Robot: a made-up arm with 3 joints.
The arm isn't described. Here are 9 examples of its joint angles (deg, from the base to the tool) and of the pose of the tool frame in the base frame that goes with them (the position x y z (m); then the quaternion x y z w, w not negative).
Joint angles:
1: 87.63 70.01 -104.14
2: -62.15 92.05 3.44
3: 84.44 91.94 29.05
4: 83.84 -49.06 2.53
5: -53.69 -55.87 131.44
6: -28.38 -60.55 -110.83
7: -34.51 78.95 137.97
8: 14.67 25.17 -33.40
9: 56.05 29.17 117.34
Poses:
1: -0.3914 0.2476 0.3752 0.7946 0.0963 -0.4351 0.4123
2: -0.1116 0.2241 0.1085 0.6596 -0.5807 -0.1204 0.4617
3: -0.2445 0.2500 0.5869 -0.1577 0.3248 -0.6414 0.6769
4: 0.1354 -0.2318 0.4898 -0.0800 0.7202 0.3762 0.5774
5: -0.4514 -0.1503 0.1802 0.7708 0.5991 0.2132 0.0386
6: -0.2564 -0.3505 0.3692 0.3304 0.5115 0.1937 0.7692
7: -0.2647 0.3855 0.3345 -0.3168 -0.0927 -0.8202 0.4672
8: -0.4206 -0.1429 0.2879 0.3966 0.1030 -0.0636 0.9100
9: -0.3415 0.2018 0.6122 -0.7935 0.0719 -0.0710 0.6001
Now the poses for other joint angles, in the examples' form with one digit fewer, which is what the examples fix.
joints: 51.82 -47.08 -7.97
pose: 0.014 -0.257 0.592 -0.113 0.585 0.302 0.745
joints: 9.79 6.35 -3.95
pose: -0.403 -0.208 0.427 0.066 0.076 -0.030 0.994
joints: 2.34 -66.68 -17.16
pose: -0.111 -0.230 0.674 -0.283 0.332 0.307 0.846
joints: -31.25 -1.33 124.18
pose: -0.451 0.061 0.160 -0.686 -0.470 -0.426 0.358
